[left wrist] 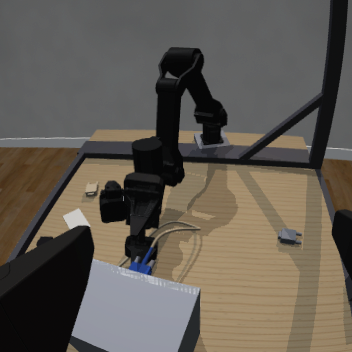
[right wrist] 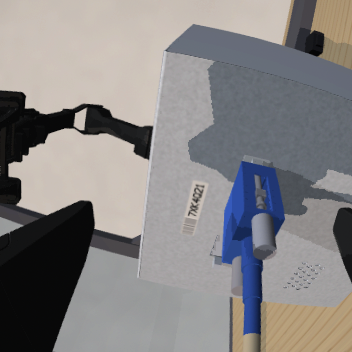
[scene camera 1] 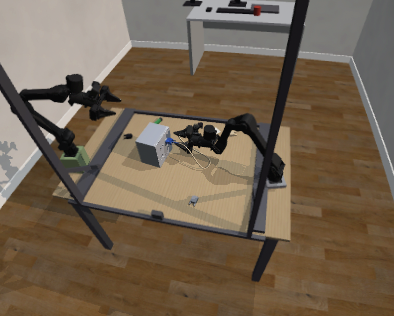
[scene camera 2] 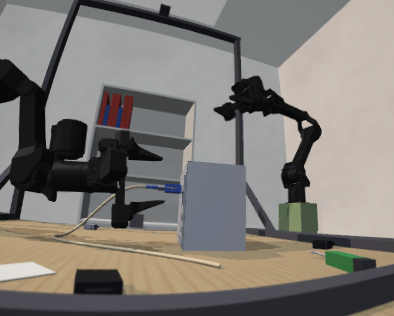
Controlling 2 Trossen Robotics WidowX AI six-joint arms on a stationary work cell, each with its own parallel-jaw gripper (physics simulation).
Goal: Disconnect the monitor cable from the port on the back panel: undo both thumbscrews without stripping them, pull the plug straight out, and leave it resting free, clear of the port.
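Frame: origin at the left arm's base, x right, y ahead, z up, level; centimetres.
Where they show: left gripper, fingertip midpoint: (left wrist: pixel 217 232) (scene camera 1: pixel 118 107) (scene camera 2: pixel 221 104); right gripper, fingertip midpoint: (left wrist: pixel 133 255) (right wrist: pixel 221 218) (scene camera 1: pixel 173 138) (scene camera 2: pixel 163 179); left arm's base, link origin: (scene camera 1: pixel 71 152); right arm's base, link origin: (left wrist: pixel 211 138) (scene camera 1: pixel 274 178).
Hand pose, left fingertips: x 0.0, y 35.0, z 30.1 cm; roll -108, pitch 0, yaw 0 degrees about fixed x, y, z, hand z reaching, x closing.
Things, the pixels of their top centre, and the offset from my left fingertips.
- grey box, top centre: (left wrist: pixel 124 307) (scene camera 2: pixel 207 170) (scene camera 1: pixel 152 134) dx -9.3, dy +9.7, dz -25.1 cm
- blue plug, top centre: (right wrist: pixel 231 239) (left wrist: pixel 141 263) (scene camera 2: pixel 165 184) (scene camera 1: pixel 172 140) dx -8.6, dy +19.6, dz -29.3 cm
- grey thumbscrew, top centre: (right wrist: pixel 250 199) dx -10.1, dy +18.9, dz -29.7 cm
- green-handled screwdriver, top centre: (scene camera 2: pixel 334 251) (scene camera 1: pixel 155 123) dx -35.3, dy +4.1, dz -40.0 cm
- grey adapter, top centre: (left wrist: pixel 290 233) (scene camera 2: pixel 91 224) (scene camera 1: pixel 193 199) dx +21.3, dy +32.5, dz -40.2 cm
- white card, top centre: (left wrist: pixel 75 220) dx -28.9, dy +41.2, dz -41.7 cm
- small beige connector, top centre: (left wrist: pixel 90 186) dx -27.0, dy +52.8, dz -40.2 cm
- black block, top centre: (scene camera 2: pixel 98 273) (left wrist: pixel 45 241) dx -34.3, dy +33.1, dz -40.2 cm
The grey box (scene camera 1: pixel 150 145) (scene camera 2: pixel 215 207) (left wrist: pixel 135 310) stands on the table. The blue plug (scene camera 1: pixel 169 141) (scene camera 2: pixel 173 188) (left wrist: pixel 140 267) (right wrist: pixel 239 205) sits at its back panel (right wrist: pixel 175 165). In the right wrist view, one grey thumbscrew (right wrist: pixel 264 235) stands out at the plug's near side and the other thumbscrew (right wrist: pixel 237 276) is partly hidden. The beige cable (scene camera 2: pixel 100 205) (right wrist: pixel 251 342) runs from the plug down to the table. My right gripper (scene camera 1: pixel 178 139) (scene camera 2: pixel 163 180) is open in front of the plug, fingers apart from it. My left gripper (scene camera 1: pixel 117 107) is open and empty, high beyond the box.
A green-handled screwdriver (scene camera 1: pixel 158 121) (scene camera 2: pixel 340 261) lies behind the box. A grey adapter (scene camera 1: pixel 193 200) (left wrist: pixel 289 236) lies on the table. A white card (scene camera 2: pixel 25 271) (left wrist: pixel 76 219), a small beige connector (left wrist: pixel 91 188) and a black block (scene camera 2: pixel 98 281) are near one edge. Dark frame posts stand around the table.
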